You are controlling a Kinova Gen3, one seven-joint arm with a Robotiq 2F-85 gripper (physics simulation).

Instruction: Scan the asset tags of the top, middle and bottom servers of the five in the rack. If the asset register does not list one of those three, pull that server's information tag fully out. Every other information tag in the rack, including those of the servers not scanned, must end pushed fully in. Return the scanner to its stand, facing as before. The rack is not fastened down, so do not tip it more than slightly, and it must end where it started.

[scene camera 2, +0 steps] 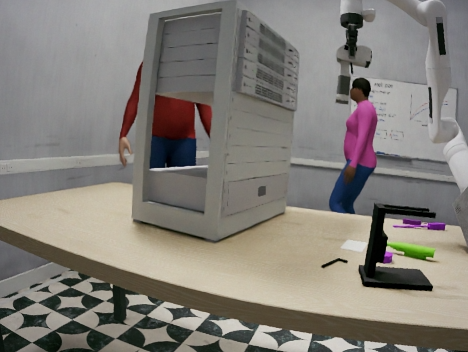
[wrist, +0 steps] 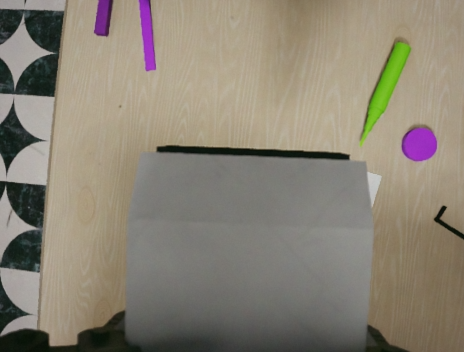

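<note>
The grey rack (scene camera 2: 217, 150) stands upright on the table in the scene view. Five servers (scene camera 2: 265, 60) sit in its upper front; their asset tags and information tags are too small to make out. My gripper (scene camera 2: 352, 49) (wrist: 245, 331) is shut on the scanner (scene camera 2: 356, 56) (wrist: 250, 240) and holds it high above the table, right of the rack and apart from it. The scanner's grey end points down in the scene view; its pale body covers the lower middle of the wrist view. The black scanner stand (scene camera 2: 373, 245) is upright and empty at the table's right. The asset register cannot be made out.
Near the stand lie a white card (scene camera 2: 353, 245) (wrist: 374, 189), a black hex key (scene camera 2: 331, 262) (wrist: 450, 228), a green marker (scene camera 2: 417, 250) (wrist: 387, 82), a purple disc (scene camera 2: 388, 257) (wrist: 419, 144) and purple pieces (scene camera 2: 436, 226) (wrist: 148, 40). Two people stand behind the table.
</note>
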